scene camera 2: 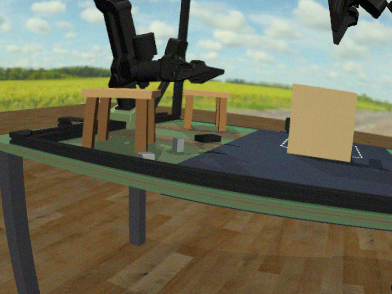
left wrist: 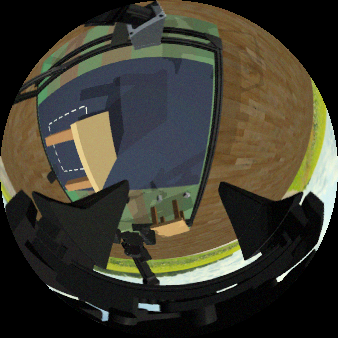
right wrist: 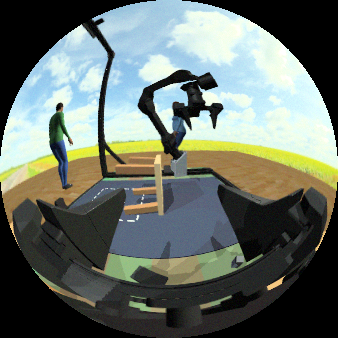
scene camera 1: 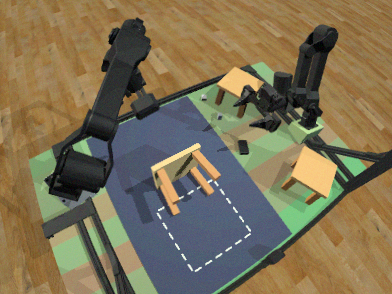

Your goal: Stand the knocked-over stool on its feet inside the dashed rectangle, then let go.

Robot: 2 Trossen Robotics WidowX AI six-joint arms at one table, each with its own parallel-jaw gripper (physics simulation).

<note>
My left gripper [scene camera 1: 143, 101] is open, holding nothing. Also in view: a pale wooden stool [scene camera 2: 322, 121]. My right gripper [scene camera 2: 217, 70] is open and holds nothing.
The pale wooden stool also shows in the left wrist view [left wrist: 92, 136], in the right wrist view [right wrist: 152, 165] and in scene camera 1 [scene camera 1: 185, 162]. My left gripper is seen too in the left wrist view [left wrist: 175, 186] and in the right wrist view [right wrist: 203, 129]. My right gripper also shows in the right wrist view [right wrist: 171, 191] and in scene camera 1 [scene camera 1: 241, 115].
</note>
